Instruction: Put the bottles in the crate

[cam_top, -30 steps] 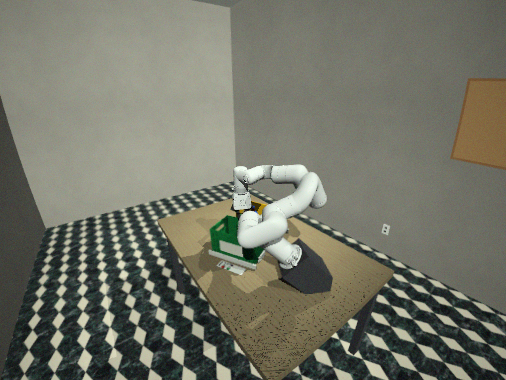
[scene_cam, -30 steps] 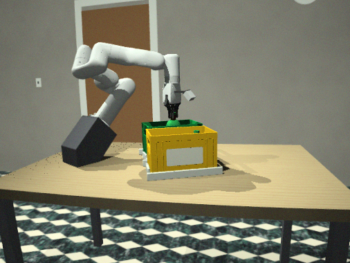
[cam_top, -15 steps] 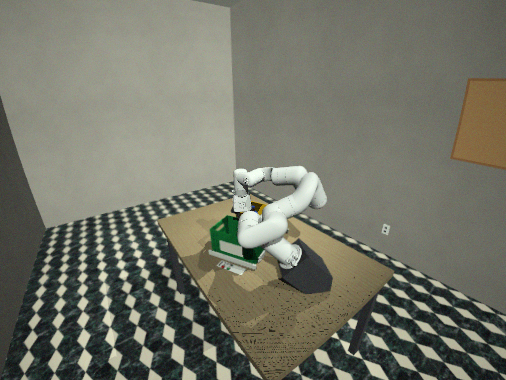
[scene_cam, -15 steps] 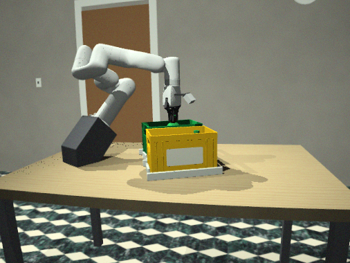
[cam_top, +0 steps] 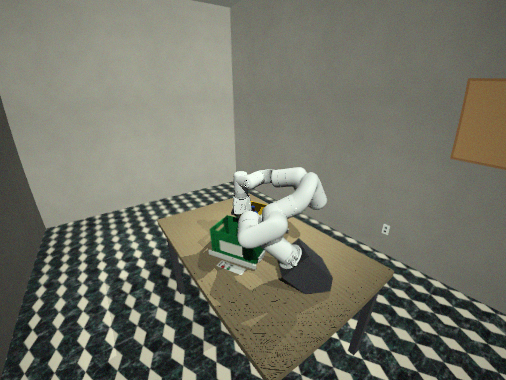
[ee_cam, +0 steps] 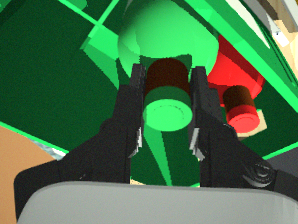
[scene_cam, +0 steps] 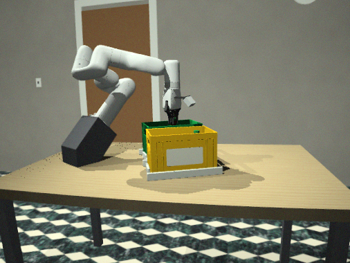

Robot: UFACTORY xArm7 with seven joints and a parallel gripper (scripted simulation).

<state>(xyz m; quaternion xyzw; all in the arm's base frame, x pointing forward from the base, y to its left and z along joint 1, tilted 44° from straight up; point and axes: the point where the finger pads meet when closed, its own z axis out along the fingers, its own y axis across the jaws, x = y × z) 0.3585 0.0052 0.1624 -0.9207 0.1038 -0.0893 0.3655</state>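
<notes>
Now: hand 7 cm above the green-capped bottle. From my hand the other things lie so: red bottle: 6 cm behind, 6 cm to the right, 11 cm below; green crate: 3 cm behind, 3 cm to the left, 11 cm below; yellow crate: 11 cm ahead, 16 cm to the right, 11 cm below.
</notes>
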